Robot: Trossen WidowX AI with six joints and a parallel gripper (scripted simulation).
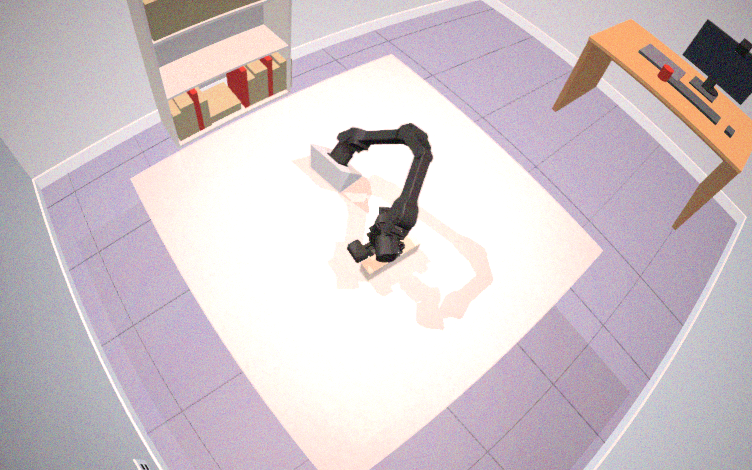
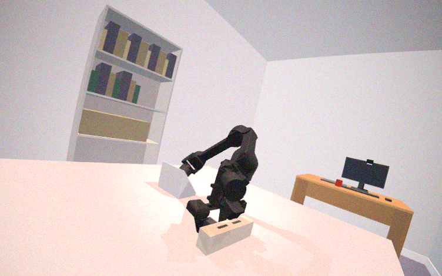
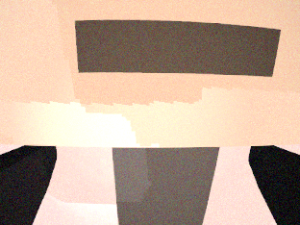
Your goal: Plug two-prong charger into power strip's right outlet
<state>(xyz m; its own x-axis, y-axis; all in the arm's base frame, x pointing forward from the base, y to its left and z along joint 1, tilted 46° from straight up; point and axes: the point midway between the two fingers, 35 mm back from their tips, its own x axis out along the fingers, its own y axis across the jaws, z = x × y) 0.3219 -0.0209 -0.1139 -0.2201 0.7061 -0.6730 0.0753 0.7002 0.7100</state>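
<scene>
The two-prong charger is 2 cm ahead of my gripper tip and 1 cm above it.
</scene>
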